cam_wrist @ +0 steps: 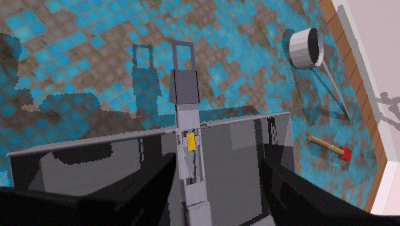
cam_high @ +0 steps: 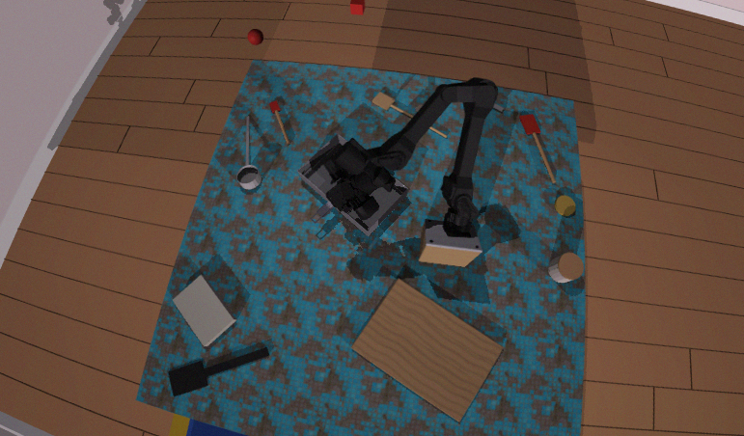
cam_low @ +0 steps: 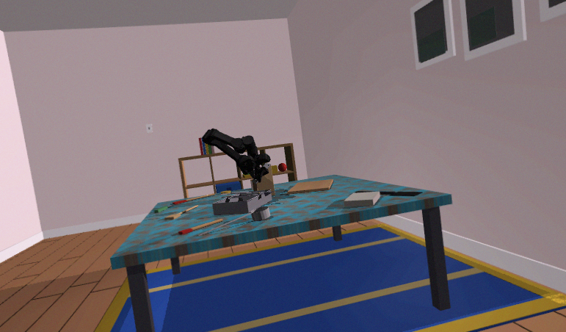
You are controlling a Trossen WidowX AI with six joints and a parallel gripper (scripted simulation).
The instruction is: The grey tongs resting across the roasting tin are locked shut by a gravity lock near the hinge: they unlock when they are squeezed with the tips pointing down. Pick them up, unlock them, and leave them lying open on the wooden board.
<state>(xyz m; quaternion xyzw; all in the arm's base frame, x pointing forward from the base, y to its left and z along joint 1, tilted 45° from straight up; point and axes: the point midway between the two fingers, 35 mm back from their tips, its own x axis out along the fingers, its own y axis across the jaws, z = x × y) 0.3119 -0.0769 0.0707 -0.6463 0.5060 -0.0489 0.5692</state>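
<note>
My gripper tip is now 6 cm above the yellow lock piece and 1 cm short of it. From my gripper tip the other things lie so: grey roasting tin (10 cm below, 7 cm to the right, 3 cm behind); then wooden board (42 cm to the left, 26 cm behind, 12 cm below); then black turner (52 cm to the left, 36 cm ahead, 12 cm below).
</note>
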